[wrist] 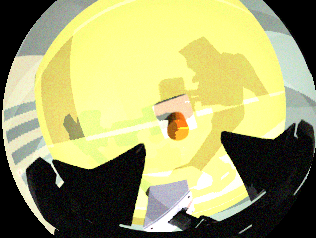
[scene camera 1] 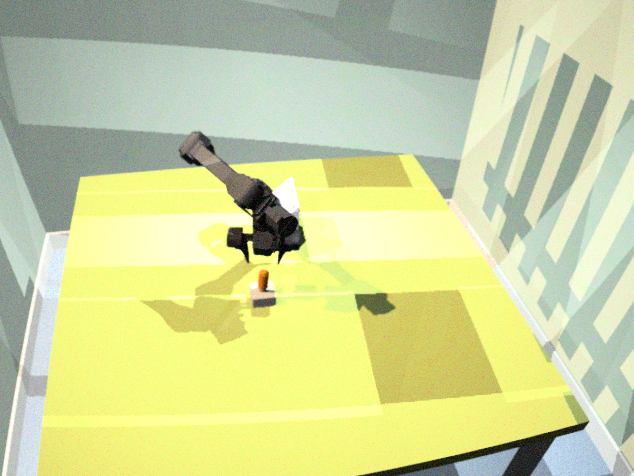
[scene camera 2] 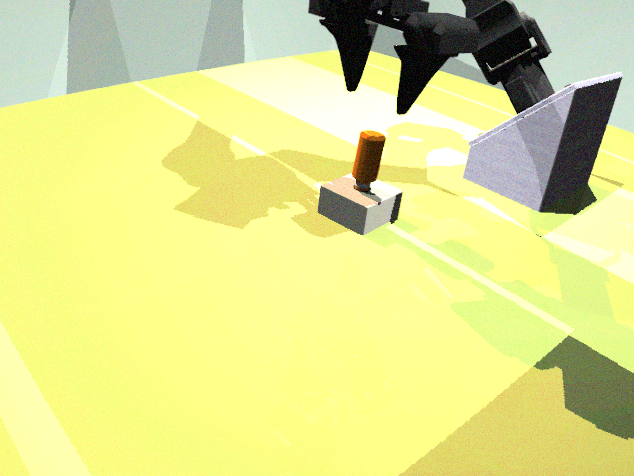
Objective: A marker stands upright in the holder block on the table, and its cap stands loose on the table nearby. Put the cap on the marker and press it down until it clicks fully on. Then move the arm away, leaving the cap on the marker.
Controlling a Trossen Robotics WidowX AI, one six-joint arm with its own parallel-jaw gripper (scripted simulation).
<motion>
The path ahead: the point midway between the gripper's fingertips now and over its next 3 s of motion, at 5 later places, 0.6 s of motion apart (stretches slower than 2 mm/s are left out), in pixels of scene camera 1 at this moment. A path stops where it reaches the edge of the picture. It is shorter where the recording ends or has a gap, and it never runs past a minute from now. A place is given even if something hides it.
The gripper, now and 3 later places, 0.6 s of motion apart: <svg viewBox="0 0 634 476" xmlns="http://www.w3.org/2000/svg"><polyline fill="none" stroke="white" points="263,263 264,267 264,273 265,252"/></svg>
</motion>
